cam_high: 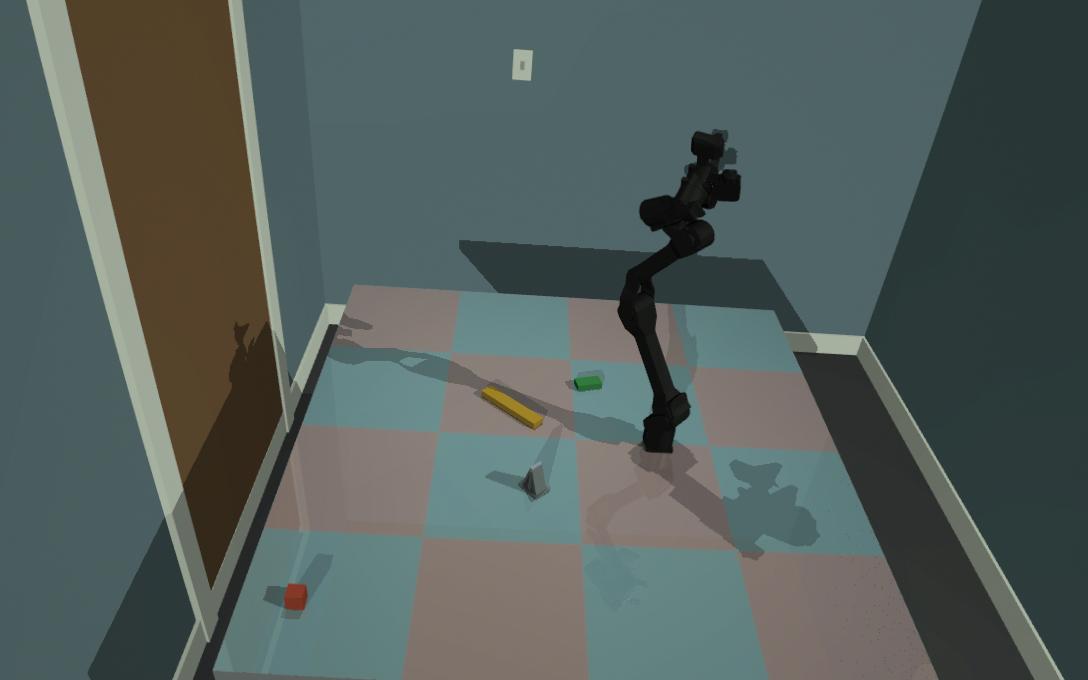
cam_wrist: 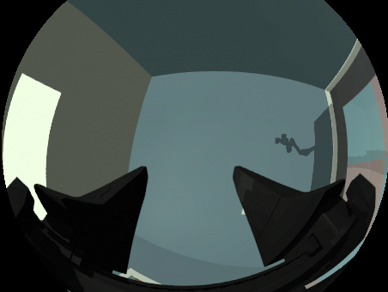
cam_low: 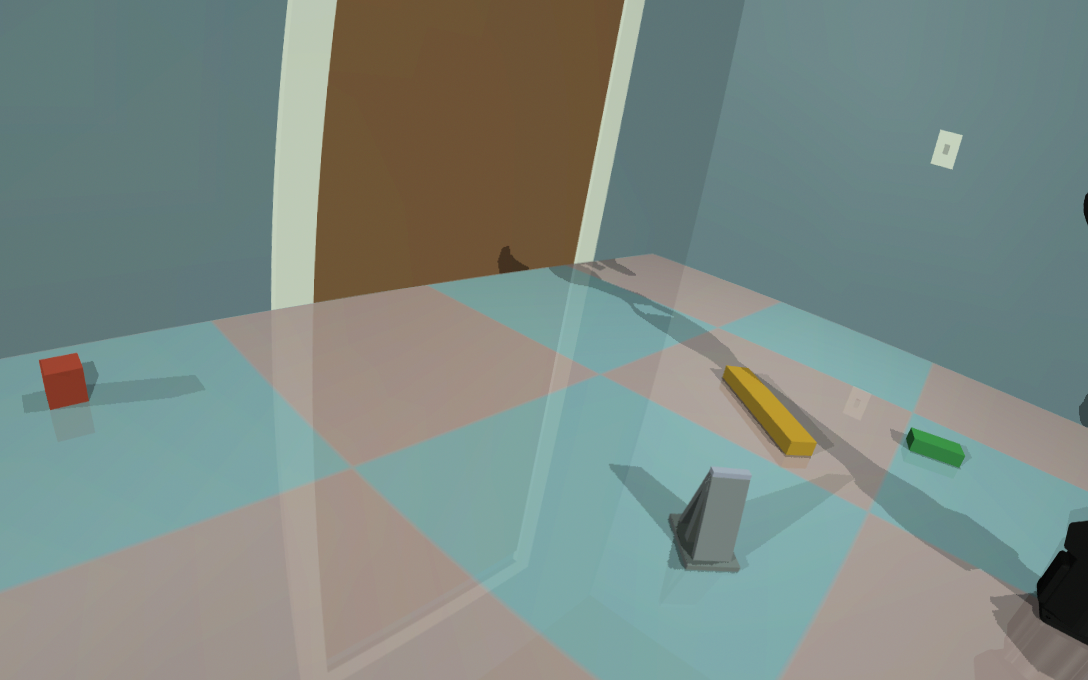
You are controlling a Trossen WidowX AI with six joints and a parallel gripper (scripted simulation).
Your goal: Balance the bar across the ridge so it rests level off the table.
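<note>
My gripper tip is now 67 cm above the yellow bar, 40 cm short of it and 8 cm to the right of it. Also, from my gripper tip: red cube 79 cm ahead, 68 cm to the left, 67 cm below; then green block 67 cm below, 21 cm ahead, 3 cm to the right.
</note>
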